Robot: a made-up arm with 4 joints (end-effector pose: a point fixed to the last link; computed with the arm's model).
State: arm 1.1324 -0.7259 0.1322 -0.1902
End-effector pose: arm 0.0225 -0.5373 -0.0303 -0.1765 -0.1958 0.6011 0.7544
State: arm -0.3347 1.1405 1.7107 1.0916
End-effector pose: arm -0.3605 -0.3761 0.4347 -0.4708 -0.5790 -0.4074 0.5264
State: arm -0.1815 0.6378 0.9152 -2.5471
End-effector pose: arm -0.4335 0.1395 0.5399 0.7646 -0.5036 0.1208 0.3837
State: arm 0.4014 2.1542 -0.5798 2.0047
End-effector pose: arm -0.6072 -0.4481 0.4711 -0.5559 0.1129 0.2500 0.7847
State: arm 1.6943 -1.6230 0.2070 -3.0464
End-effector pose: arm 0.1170 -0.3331 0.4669 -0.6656 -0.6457 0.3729 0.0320
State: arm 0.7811 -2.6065 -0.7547 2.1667
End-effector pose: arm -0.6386 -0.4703 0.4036 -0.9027 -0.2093 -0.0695 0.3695
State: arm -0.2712 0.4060 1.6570 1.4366
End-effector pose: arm -0.2470 -0.3379 0.1929 -0.1075 -0.5495 -0.5276 0.6389
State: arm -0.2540 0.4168 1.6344 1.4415
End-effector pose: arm -0.2414 -0.3357 0.1932 -0.1035 -0.5504 -0.5118 0.6514
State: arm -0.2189 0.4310 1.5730 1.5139
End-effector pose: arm -0.2164 -0.3191 0.1977 -0.0700 -0.5649 -0.4644 0.6784
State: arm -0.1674 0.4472 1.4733 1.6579
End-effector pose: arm -0.1795 -0.2790 0.2056 -0.0010 -0.5852 -0.3848 0.7138
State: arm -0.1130 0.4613 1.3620 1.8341
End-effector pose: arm -0.1527 -0.2206 0.2150 0.0884 -0.5960 -0.2951 0.7415
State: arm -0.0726 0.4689 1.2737 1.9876
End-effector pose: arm -0.1453 -0.1664 0.2245 0.1685 -0.5948 -0.2252 0.7531
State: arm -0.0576 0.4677 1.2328 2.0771
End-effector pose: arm -0.1463 -0.1360 0.2324 0.2146 -0.5926 -0.1932 0.7519
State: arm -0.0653 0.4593 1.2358 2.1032
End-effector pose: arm -0.1452 -0.1296 0.2375 0.2258 -0.5967 -0.1945 0.7451
